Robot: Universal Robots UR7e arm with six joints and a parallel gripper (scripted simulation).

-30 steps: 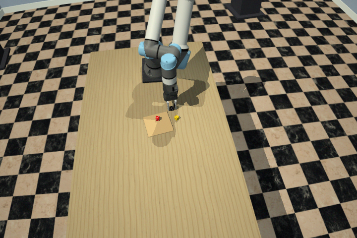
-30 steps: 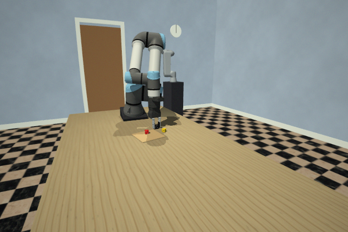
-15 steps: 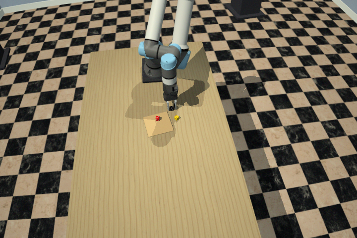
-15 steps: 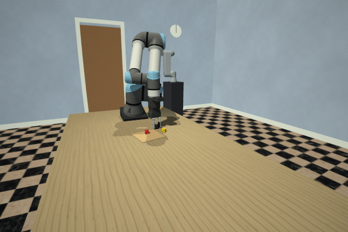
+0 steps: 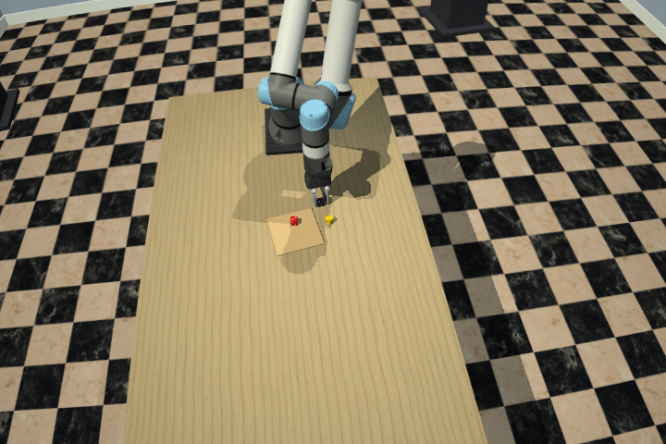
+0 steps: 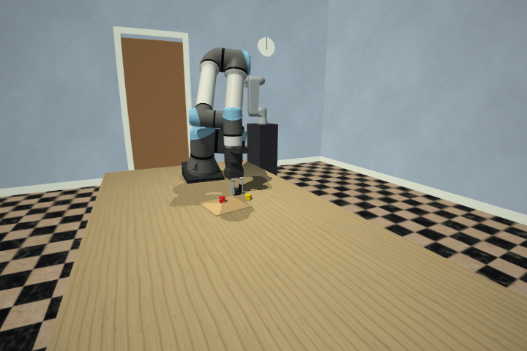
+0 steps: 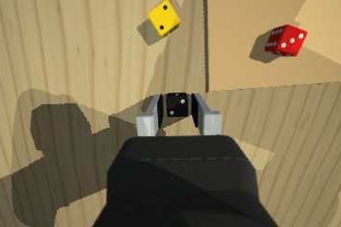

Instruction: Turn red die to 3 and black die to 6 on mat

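Right now my hand is 1 cm above the black die. From my hand the other things lie so: red die: 10 cm to the right, 5 cm ahead, 1 cm below; then yellow die: 8 cm ahead, 1 cm to the left, 1 cm below; then tan mat: 10 cm to the right, 8 cm ahead, 2 cm below.
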